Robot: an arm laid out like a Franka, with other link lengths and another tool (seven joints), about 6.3 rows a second.
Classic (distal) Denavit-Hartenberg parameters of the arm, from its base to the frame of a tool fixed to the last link. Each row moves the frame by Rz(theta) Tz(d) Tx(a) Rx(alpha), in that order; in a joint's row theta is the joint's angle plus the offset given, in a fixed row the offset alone. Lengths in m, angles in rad.
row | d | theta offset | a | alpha
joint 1 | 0.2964 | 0.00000 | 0.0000 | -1.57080
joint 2 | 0.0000 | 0.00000 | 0.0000 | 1.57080
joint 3 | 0.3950 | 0.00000 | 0.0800 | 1.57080
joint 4 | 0.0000 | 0.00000 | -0.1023 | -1.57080
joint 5 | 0.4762 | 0.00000 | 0.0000 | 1.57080
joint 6 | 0.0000 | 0.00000 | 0.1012 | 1.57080
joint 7 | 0.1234 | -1.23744 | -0.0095 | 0.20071
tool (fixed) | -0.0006 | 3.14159 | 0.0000 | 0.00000
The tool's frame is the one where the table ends.
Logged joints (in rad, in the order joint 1, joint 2, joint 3, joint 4, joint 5, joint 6, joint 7), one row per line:
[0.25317, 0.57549, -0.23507, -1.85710, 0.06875, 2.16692, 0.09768]
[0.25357, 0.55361, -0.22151, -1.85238, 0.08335, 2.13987, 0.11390]
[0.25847, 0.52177, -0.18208, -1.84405, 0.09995, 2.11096, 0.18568]
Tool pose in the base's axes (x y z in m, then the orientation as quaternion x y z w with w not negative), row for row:
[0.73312, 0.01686, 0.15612, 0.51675, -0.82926, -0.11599, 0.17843]
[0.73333, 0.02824, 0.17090, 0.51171, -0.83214, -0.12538, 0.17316]
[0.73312, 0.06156, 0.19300, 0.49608, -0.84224, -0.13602, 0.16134]
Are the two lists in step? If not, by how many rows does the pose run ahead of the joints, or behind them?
They are in step.
